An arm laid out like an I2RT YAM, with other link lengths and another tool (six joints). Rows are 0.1 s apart.
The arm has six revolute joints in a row. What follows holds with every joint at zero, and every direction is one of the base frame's.
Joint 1 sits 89.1 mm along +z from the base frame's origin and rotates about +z.
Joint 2 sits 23 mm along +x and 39 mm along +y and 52.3 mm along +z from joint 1 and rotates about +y.
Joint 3 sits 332.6 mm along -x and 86.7 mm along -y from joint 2 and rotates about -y.
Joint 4 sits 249.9 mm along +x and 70.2 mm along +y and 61.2 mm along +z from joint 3 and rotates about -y.
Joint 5 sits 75.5 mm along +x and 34.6 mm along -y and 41.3 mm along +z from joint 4 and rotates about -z.
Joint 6 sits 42.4 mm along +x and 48.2 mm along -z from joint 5 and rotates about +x.
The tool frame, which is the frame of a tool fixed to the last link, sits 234 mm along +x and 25 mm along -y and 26 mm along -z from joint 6; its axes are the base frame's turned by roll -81.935, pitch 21.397 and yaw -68.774 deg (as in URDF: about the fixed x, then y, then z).
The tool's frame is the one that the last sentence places.
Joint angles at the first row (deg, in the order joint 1, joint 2, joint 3, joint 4, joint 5, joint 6):
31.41, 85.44, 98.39, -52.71, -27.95, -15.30
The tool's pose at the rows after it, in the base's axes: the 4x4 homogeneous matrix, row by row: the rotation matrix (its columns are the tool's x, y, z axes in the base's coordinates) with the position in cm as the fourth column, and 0 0 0 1 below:
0.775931 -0.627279 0.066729 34.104; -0.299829 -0.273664 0.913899 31.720; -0.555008 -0.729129 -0.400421 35.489; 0 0 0 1
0.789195 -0.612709 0.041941 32.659; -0.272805 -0.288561 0.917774 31.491; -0.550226 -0.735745 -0.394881 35.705; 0 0 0 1
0.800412 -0.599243 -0.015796 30.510; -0.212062 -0.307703 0.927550 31.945; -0.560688 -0.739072 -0.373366 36.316; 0 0 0 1
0.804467 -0.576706 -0.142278 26.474; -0.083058 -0.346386 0.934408 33.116; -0.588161 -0.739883 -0.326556 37.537; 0 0 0 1
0.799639 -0.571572 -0.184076 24.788; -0.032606 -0.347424 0.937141 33.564; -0.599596 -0.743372 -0.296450 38.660; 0 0 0 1
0.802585 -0.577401 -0.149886 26.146; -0.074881 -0.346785 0.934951 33.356; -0.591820 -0.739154 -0.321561 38.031; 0 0 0 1
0.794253 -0.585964 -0.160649 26.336; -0.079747 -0.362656 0.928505 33.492; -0.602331 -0.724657 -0.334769 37.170; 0 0 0 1
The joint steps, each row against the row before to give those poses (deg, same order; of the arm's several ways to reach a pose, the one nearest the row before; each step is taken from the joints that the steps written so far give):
0.06, -1.63, -1.60, -0.24, -0.63, -1.35
-0.04, -1.92, -1.48, -0.50, -1.39, -1.30
0.02, -1.38, -0.47, -1.24, -3.46, -1.40
0.09, -1.05, 0.60, -3.24, -7.42, -2.96
0.25, -0.60, 0.85, -1.15, -2.77, -0.03
0.16, 0.87, 0.37, 0.38, 2.55, 0.40
0.04, 1.10, 0.11, -0.66, 0.01, -0.64

